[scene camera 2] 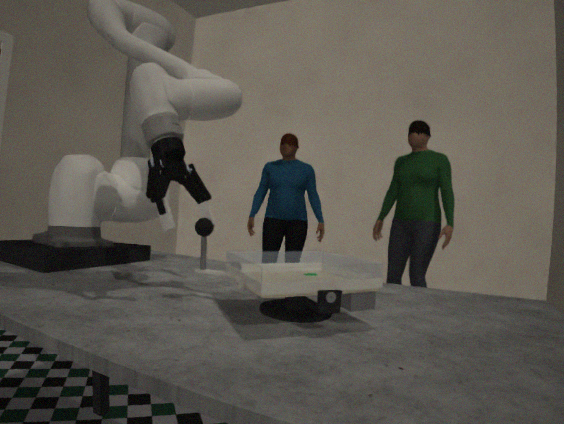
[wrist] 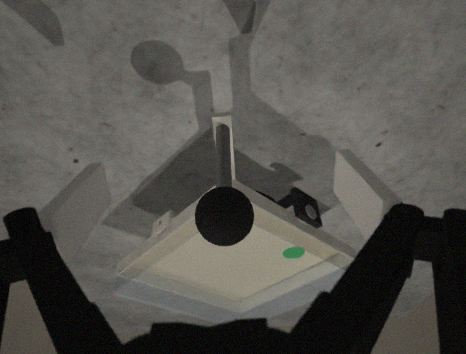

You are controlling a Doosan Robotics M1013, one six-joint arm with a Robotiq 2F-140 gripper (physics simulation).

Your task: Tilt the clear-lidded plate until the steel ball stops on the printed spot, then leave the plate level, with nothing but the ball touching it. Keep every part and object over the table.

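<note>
The cream plate point(scene camera 2: 280, 286) point(wrist: 215, 265) with clear walls and lid point(scene camera 2: 350, 266) sits above a round black base point(scene camera 2: 295, 311). It looks roughly level; a slight tilt cannot be ruled out. The green printed spot point(scene camera 2: 310, 274) point(wrist: 293, 252) shows on its floor. A grey post point(scene camera 2: 203, 252) point(wrist: 223, 155) on an arm at the plate's corner carries a black round knob point(scene camera 2: 204, 227) point(wrist: 224, 216). The steel ball cannot be made out; the knob hides part of the plate in the wrist view. My gripper point(scene camera 2: 186, 218) point(wrist: 220, 176) is wide open and empty, its fingers spread apart around the knob's line, with visible gaps in the wrist view.
A black block with a round grey face point(scene camera 2: 330, 301) point(wrist: 308, 210) sits at the plate's underside. A grey block point(scene camera 2: 359, 301) shows beside it. The robot's black base point(scene camera 2: 75, 256) stands at the table's left. Two people point(scene camera 2: 290, 192) point(scene camera 2: 419, 187) stand behind the table.
</note>
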